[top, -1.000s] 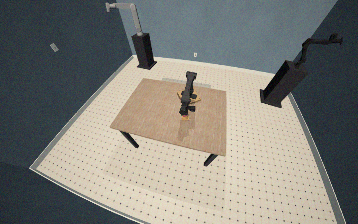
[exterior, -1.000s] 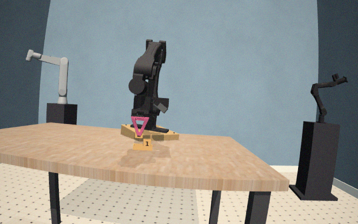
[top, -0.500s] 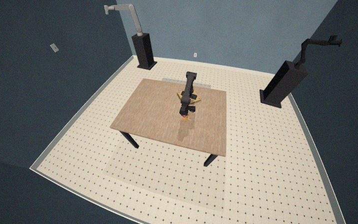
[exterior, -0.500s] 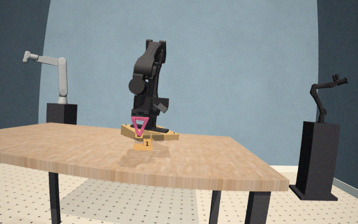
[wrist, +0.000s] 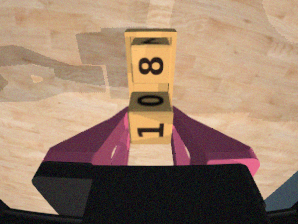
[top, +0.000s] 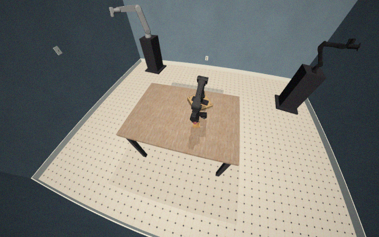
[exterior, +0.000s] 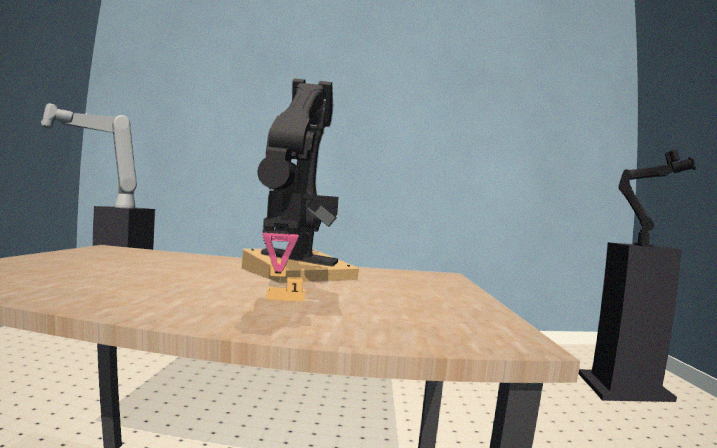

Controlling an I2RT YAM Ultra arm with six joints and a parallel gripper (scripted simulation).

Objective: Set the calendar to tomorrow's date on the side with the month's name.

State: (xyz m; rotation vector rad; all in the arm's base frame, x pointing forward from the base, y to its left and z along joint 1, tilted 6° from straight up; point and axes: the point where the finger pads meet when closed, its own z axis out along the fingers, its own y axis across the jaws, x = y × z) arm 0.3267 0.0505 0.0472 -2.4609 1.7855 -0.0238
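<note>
My hand is right at the digit cube. Also, from my hand: tan tray (1 cm behind, 2 cm to the left, 5 cm below).
</note>
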